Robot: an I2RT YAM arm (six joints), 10 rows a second.
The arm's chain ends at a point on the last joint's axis. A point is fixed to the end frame.
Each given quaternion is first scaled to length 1.
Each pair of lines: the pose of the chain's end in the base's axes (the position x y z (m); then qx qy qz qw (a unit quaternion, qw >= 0)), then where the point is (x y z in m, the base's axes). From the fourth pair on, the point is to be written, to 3 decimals.
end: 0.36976, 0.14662, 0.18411, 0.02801, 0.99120, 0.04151, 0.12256
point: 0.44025 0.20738 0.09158
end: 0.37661, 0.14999, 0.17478, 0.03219, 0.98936, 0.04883, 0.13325
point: 0.44953 0.21159 0.08473
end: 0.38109, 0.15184, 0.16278, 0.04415, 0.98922, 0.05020, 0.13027
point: 0.45479 0.21230 0.07260
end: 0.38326, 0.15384, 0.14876, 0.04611, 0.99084, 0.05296, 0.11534
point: 0.454 0.215 0.057
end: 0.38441, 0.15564, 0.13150, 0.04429, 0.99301, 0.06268, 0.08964
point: 0.450 0.219 0.037
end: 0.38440, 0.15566, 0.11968, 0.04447, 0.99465, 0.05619, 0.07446
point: 0.447 0.218 0.023
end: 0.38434, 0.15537, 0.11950, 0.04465, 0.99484, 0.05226, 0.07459
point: 0.447 0.217 0.022
